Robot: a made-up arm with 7 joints. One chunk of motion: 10 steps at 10 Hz.
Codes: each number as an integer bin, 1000 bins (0 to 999) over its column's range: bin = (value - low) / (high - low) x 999, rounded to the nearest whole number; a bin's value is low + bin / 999 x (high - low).
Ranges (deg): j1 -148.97..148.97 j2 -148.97..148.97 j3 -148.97..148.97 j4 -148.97..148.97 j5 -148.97..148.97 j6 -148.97..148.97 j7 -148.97..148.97
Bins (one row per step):
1: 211 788 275 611 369 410 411
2: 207 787 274 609 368 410 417
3: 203 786 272 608 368 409 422
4: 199 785 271 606 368 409 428
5: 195 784 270 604 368 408 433
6: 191 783 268 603 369 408 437
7: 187 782 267 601 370 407 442
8: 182 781 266 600 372 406 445
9: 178 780 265 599 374 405 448
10: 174 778 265 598 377 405 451
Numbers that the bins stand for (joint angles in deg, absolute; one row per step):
1: -86.04 86.04 -66.95 33.25 -38.92 -26.69 -26.39
2: -87.23 85.74 -67.25 32.66 -39.22 -26.69 -24.60
3: -88.43 85.45 -67.85 32.36 -39.22 -26.99 -23.11
4: -89.62 85.15 -68.15 31.76 -39.22 -26.99 -21.32
5: -90.81 84.85 -68.45 31.17 -39.22 -27.29 -19.83
6: -92.01 84.55 -69.04 30.87 -38.92 -27.29 -18.64
7: -93.20 84.25 -69.34 30.27 -38.62 -27.59 -17.15
8: -94.69 83.95 -69.64 29.97 -38.03 -27.89 -16.25
9: -95.88 83.66 -69.94 29.67 -37.43 -28.18 -15.36
10: -97.08 83.06 -69.94 29.38 -36.53 -28.18 -14.46

